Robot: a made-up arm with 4 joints.
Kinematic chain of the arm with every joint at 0, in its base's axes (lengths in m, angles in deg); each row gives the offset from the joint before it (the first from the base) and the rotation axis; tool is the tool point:
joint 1: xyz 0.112 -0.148 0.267 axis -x
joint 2: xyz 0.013 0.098 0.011 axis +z
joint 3: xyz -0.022 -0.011 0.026 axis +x
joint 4: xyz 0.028 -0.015 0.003 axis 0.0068 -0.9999 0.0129
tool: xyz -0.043 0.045 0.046
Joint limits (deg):
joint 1: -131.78..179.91
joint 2: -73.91..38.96
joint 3: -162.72..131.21
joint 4: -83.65..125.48
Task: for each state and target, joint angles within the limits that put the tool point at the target. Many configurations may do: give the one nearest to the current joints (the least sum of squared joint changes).
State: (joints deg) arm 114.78 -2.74 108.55 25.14
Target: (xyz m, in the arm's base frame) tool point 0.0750 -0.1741 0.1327
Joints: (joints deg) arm 130.91 -18.90 97.71 66.68
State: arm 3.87 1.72 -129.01 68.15
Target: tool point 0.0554 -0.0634 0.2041
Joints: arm 52.19 -41.71 -134.23 65.70
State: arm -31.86 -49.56 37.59 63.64
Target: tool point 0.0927 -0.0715 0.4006
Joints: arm -43.50 -37.05 37.26 61.62
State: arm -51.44 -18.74 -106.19 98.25
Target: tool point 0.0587 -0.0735 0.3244
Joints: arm -29.67 -40.21 -98.31 80.15
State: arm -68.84 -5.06 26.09 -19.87
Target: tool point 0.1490 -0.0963 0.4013
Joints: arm -21.57 -4.02 15.94 -59.33
